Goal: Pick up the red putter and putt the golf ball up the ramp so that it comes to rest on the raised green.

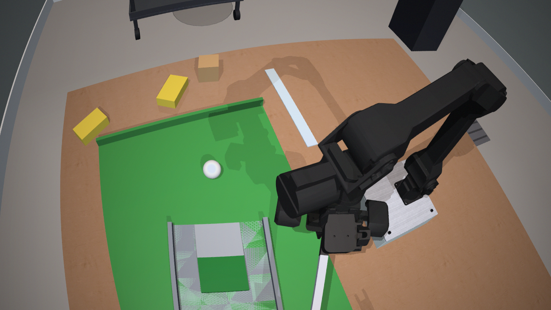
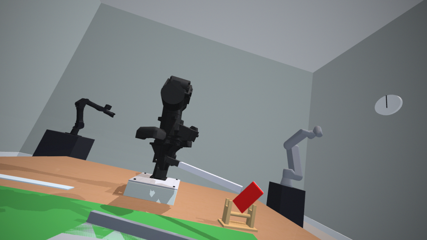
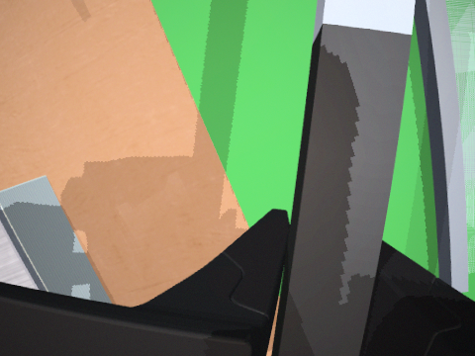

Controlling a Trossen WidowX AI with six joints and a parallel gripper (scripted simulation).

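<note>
Now: gripper tip 120 mm past the white strip, 410 mm to the left of it and 120 mm above it. From my gripper tip the other things lie so: green mat 200 mm ahead, 70 mm to the right, 120 mm below; then wooden stand 90 mm behind, 270 mm to the left, 90 mm below; then white golf ball 140 mm ahead, 250 mm to the right, 100 mm below.
</note>
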